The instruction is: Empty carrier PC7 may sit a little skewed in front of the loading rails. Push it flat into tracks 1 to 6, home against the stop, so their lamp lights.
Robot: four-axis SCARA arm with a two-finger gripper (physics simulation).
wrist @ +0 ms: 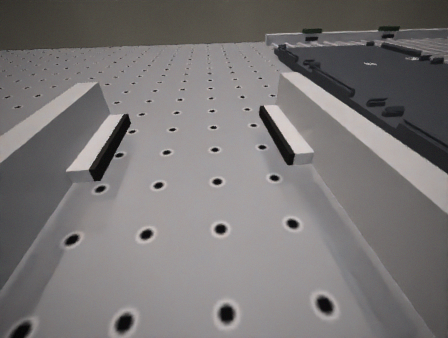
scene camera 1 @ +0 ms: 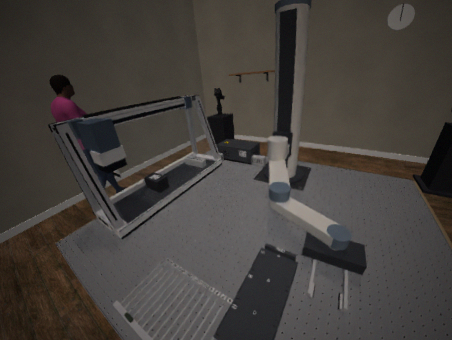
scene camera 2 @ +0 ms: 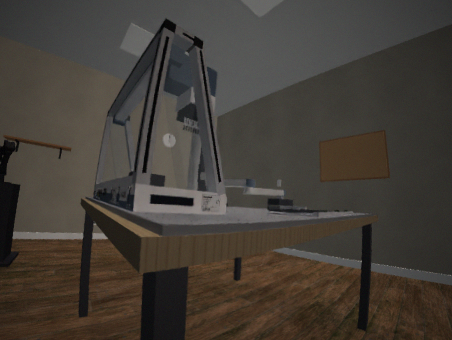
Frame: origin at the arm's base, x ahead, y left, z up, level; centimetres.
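Seen in the pictures: gripper, fingertip midpoint: [wrist: 194, 98] [scene camera 1: 326, 302] [scene camera 2: 303, 208].
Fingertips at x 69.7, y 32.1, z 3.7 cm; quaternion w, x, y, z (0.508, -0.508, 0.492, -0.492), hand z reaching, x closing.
Note:
Pixels of each thing's top centre, then the offset from my fingertips to it. "spot": a spot on its surface instead.
- dark flat carrier PC7, middle of its top: [wrist: 430, 52] [scene camera 1: 262, 290] [scene camera 2: 298, 206] dx +5.2, dy -16.5, dz +0.6 cm
- white head, surface spot: [scene camera 1: 100, 137] spot: dx +6.2, dy -78.7, dz +41.0 cm
- dark case, surface spot: [scene camera 1: 240, 150] spot: dx -73.1, dy -65.2, dz +7.6 cm
The dark flat carrier PC7 [scene camera 1: 265, 287] [wrist: 350, 75] lies on the perforated table plate, its near end cut off in scene camera 1. The pale loading rails are beside and beyond it, with a white stop bar [scene camera 1: 142, 327] [wrist: 345, 37] at their far end. A lamp [scene camera 1: 129, 317] [wrist: 312, 31] on the bar looks dark green. My gripper [scene camera 1: 326, 296] [wrist: 194, 98] is shut with nothing between its widely spaced fingers. It is low over the plate, beside the carrier. In the wrist view the carrier lies outside the right finger. Contact with it does not show.
A gantry frame [scene camera 1: 150, 109] [scene camera 2: 156, 100] stands along the left of the table [scene camera 2: 200, 255], holding a blue and white head [scene camera 1: 100, 137]. The arm's column [scene camera 1: 299, 75] rises at the back, near a dark case [scene camera 1: 240, 150]. A person [scene camera 1: 67, 107] is behind the gantry.

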